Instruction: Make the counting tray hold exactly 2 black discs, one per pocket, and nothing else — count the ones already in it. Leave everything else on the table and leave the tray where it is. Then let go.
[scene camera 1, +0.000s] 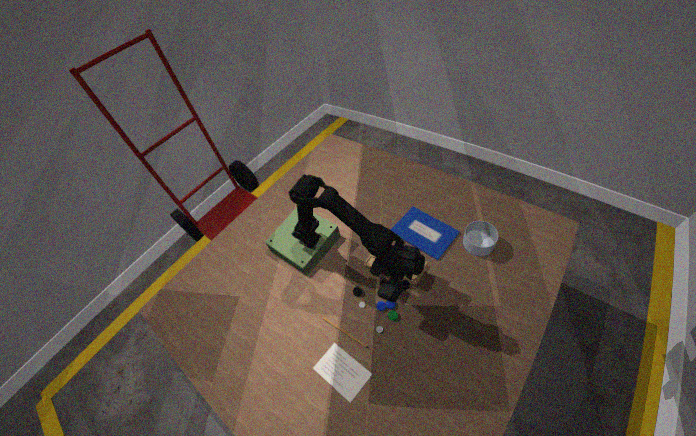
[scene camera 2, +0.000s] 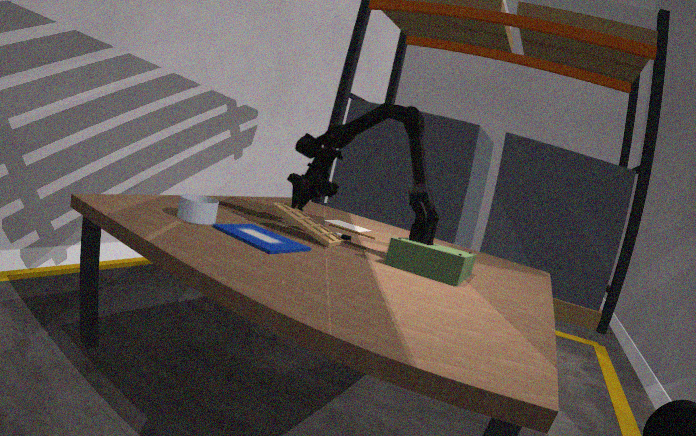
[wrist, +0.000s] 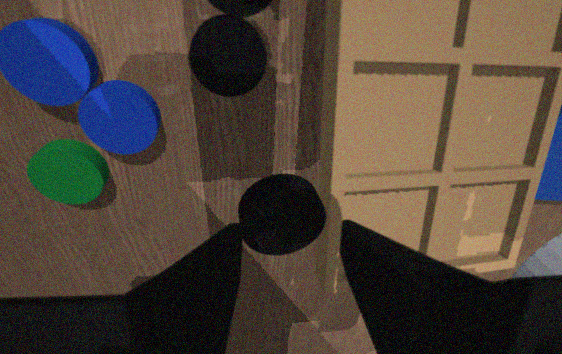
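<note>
In scene camera 2, my gripper (scene camera 2: 295, 208) is part open and touches a tan counting tray (scene camera 2: 313, 228). A grey bowl (scene camera 2: 198, 209) rests on the table. Scene camera 2 does not show the green disc, hidden by the tan counting tray. Scene camera 1 shows my gripper (scene camera 1: 407, 284) and the grey bowl (scene camera 1: 480, 237). In the wrist view are my gripper (wrist: 290, 232) and the tan counting tray (wrist: 434, 127). The green disc (wrist: 68, 171) rests on the table.
</note>
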